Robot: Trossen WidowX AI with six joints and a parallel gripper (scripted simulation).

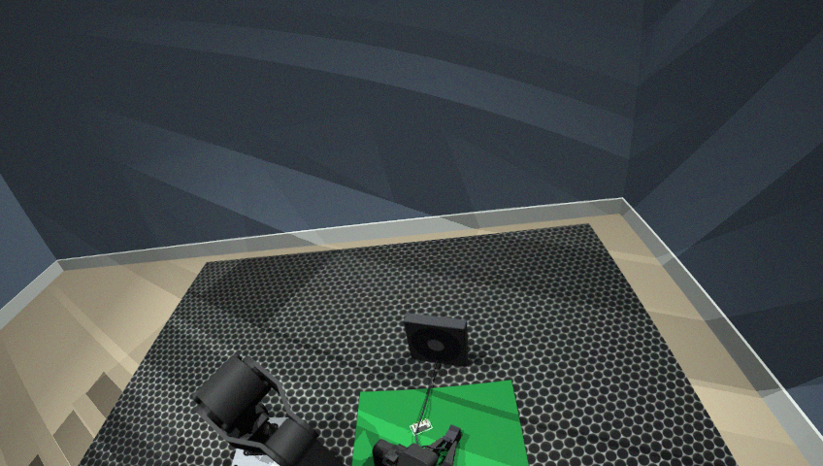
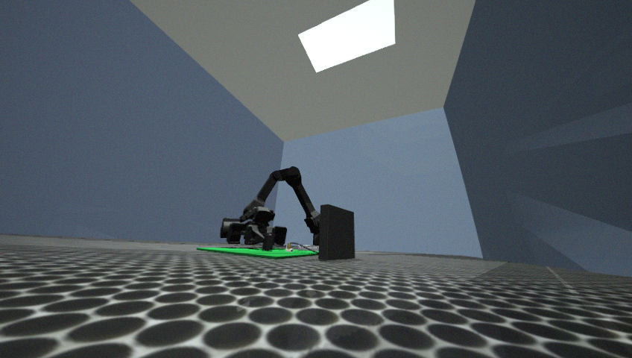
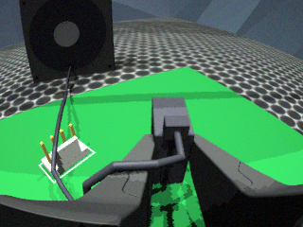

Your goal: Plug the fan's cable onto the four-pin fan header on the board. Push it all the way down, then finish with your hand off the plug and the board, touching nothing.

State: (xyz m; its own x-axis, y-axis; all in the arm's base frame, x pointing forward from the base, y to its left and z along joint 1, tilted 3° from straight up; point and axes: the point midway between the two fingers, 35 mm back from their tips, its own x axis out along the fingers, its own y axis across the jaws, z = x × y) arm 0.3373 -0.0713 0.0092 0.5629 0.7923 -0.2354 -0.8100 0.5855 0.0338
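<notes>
Right now my gripper tip is 10 mm to the right of the fan cable plug and 10 mm above it. The rest, counted from my gripper tip: black fan: 200 mm to the left, 30 mm above; green board: 20 mm behind, 10 mm to the left, 50 mm below.
</notes>
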